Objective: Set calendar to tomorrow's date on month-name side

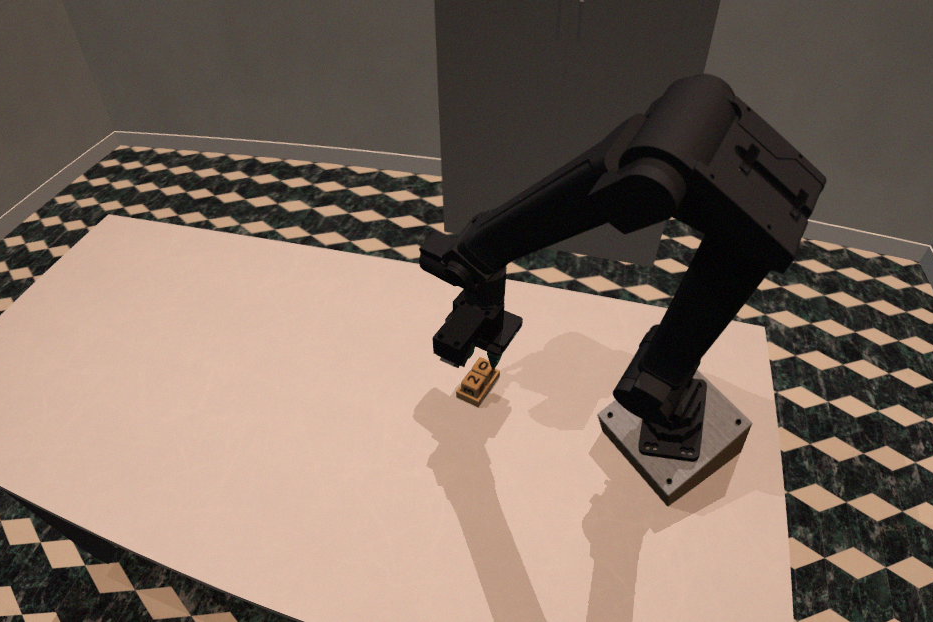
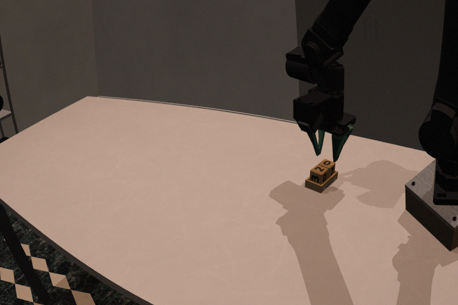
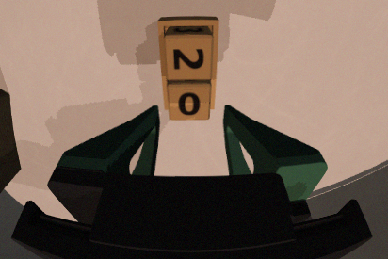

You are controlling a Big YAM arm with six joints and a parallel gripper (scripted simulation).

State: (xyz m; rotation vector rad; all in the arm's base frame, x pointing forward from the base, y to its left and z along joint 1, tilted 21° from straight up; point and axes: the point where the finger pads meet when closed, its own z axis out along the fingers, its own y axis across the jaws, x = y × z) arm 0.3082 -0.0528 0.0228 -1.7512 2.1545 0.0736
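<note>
Right now the tray is 20 mm to the left of my hand and 50 mm below it.
</note>
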